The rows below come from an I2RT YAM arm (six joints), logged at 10 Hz.
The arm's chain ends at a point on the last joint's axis. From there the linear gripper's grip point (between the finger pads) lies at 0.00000 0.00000 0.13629 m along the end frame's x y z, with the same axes.
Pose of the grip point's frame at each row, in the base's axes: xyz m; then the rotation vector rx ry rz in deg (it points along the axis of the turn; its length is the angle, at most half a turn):
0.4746 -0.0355 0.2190 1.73 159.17 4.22
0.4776 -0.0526 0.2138 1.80 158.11 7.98
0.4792 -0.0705 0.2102 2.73 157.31 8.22
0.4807 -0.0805 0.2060 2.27 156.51 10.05
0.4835 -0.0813 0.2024 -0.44 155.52 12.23
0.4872 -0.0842 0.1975 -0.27 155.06 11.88
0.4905 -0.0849 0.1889 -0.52 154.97 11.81
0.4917 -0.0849 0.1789 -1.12 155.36 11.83
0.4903 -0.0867 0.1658 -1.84 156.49 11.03
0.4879 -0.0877 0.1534 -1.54 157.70 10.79
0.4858 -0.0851 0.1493 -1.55 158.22 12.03
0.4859 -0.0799 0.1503 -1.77 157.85 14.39
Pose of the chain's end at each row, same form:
0.4262 -0.0420 0.3463 1.73 159.17 4.22
0.4272 -0.0653 0.3398 1.80 158.11 7.98
0.4270 -0.0833 0.3354 2.73 157.31 8.22
0.4270 -0.0965 0.3302 2.27 156.51 10.05
0.4283 -0.1018 0.3253 -0.44 155.52 12.23
0.4309 -0.1041 0.3200 -0.27 155.06 11.88
0.4340 -0.1048 0.3113 -0.52 154.97 11.81
0.4362 -0.1050 0.3017 -1.12 155.36 11.83
0.4372 -0.1057 0.2899 -1.84 156.49 11.03
0.4373 -0.1061 0.2786 -1.54 157.70 10.79
0.4366 -0.1055 0.2748 -1.55 158.22 12.03
0.4365 -0.1042 0.2750 -1.77 157.85 14.39

